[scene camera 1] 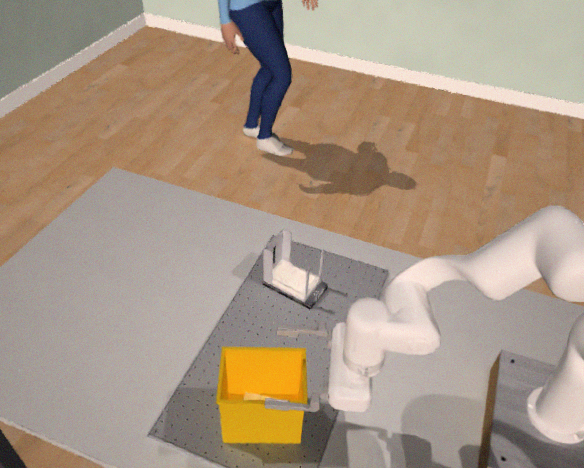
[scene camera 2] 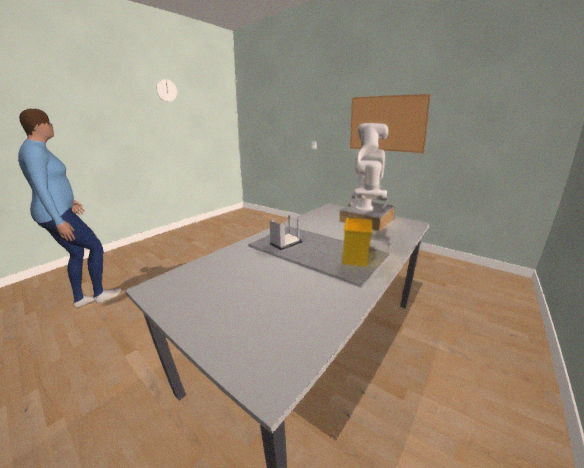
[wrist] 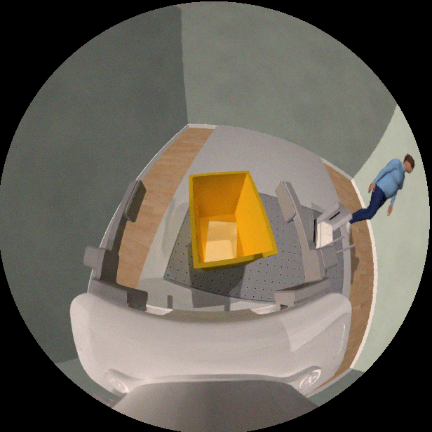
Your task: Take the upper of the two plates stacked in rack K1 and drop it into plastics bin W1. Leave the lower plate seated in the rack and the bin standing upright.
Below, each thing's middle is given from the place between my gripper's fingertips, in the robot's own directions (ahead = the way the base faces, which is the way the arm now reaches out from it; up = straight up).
Now: hand 17 cm above the yellow plastics bin W1 [scene camera 1: 280,373], 3 cm to the left of it and 2 cm short of it.
